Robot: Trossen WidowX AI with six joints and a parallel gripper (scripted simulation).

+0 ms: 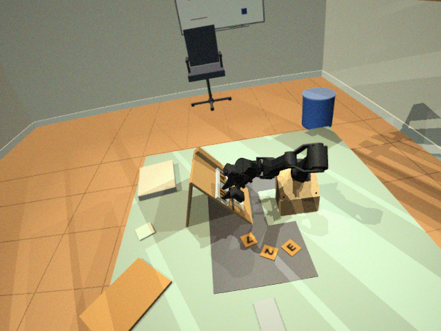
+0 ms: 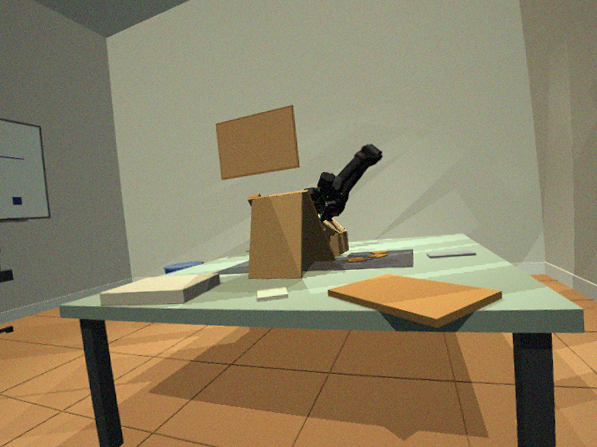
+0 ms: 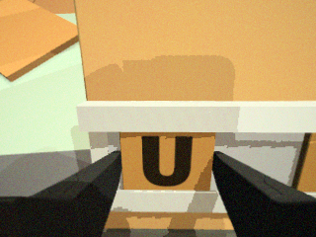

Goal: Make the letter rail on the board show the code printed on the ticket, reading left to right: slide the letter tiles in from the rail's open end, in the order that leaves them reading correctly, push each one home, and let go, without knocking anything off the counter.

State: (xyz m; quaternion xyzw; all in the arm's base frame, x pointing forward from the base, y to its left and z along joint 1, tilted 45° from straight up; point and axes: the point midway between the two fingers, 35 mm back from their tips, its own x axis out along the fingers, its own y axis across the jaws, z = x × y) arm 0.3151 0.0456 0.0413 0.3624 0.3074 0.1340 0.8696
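The white ticket is 8 cm below my gripper tip, 6 cm behind it and 4 cm to the right of it. From my gripper tip the other things lie so: grey mat 16 cm below, 14 cm behind, 5 cm to the right; grey slab 47 cm to the left, 15 cm below, 13 cm behind; cream box 41 cm ahead, 34 cm to the right, 14 cm below.
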